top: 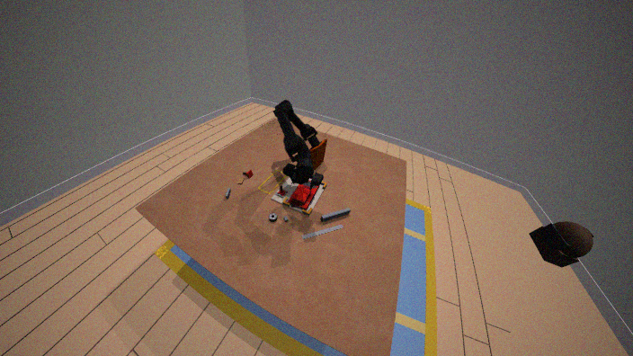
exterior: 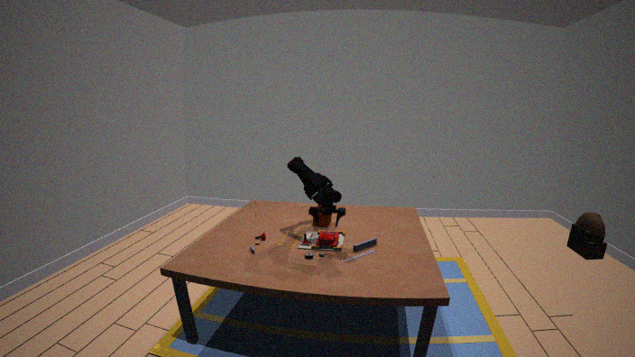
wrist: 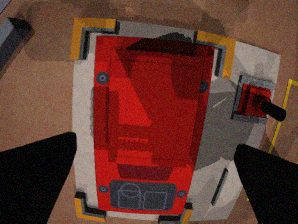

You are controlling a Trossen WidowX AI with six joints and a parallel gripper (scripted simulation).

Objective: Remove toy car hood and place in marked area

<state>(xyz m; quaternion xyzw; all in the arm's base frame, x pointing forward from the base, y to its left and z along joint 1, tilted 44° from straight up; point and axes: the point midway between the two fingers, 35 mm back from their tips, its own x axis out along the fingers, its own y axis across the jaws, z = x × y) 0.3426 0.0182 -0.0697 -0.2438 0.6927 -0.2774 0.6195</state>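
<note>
The red hood is 60 mm below my gripper tip. Also, from my gripper tip: small wheel 170 mm ahead, 70 mm to the right, 100 mm below.
</note>
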